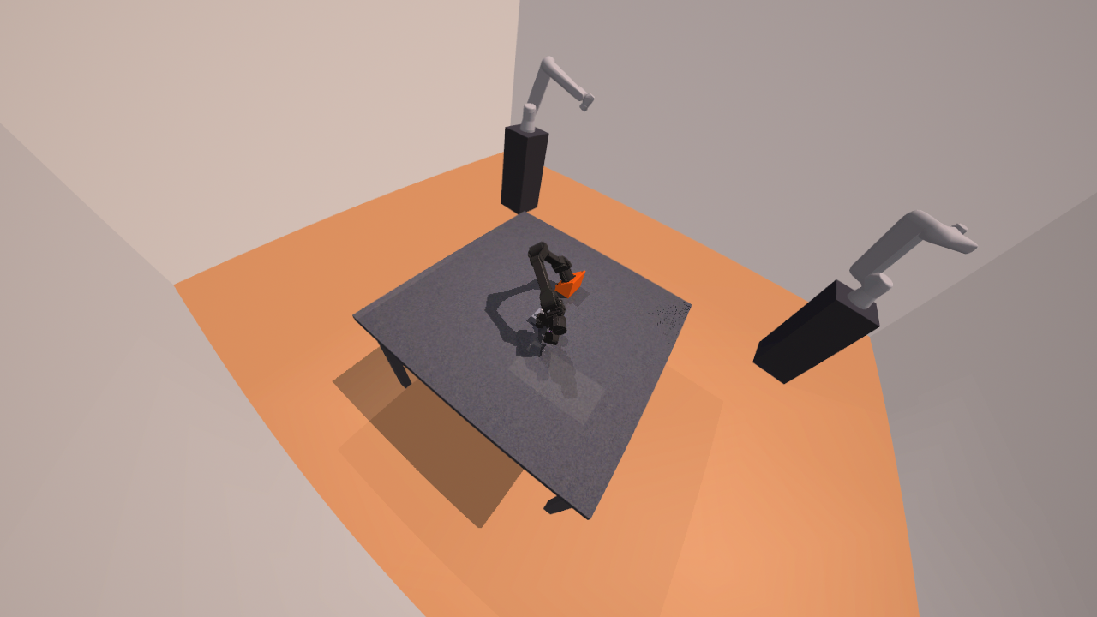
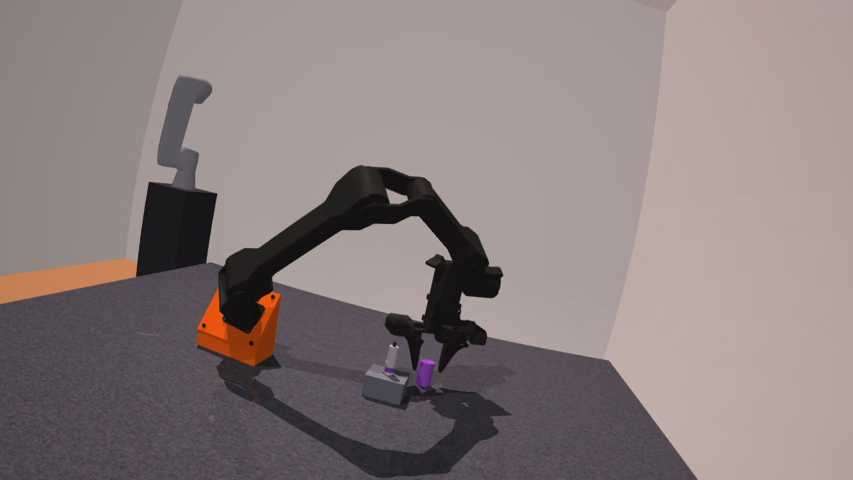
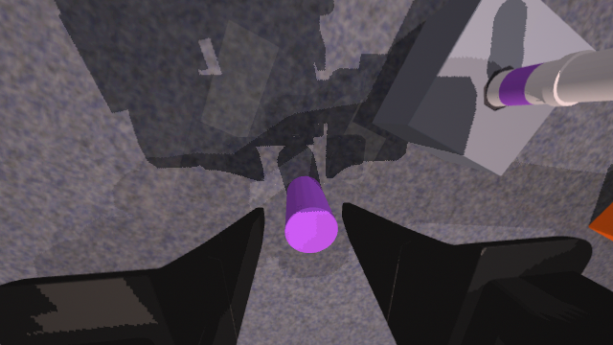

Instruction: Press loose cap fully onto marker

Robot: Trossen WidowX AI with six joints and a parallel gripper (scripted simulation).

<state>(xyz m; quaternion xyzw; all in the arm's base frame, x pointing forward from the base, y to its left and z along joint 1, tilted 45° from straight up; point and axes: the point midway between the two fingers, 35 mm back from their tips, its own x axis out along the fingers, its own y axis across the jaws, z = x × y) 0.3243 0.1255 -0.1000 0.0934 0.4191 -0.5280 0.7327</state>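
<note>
Now: gripper tip right at the purple cap. Also, from my gripper tip: grey holder block: 110 mm to the right, 50 mm behind, 10 mm below.
</note>
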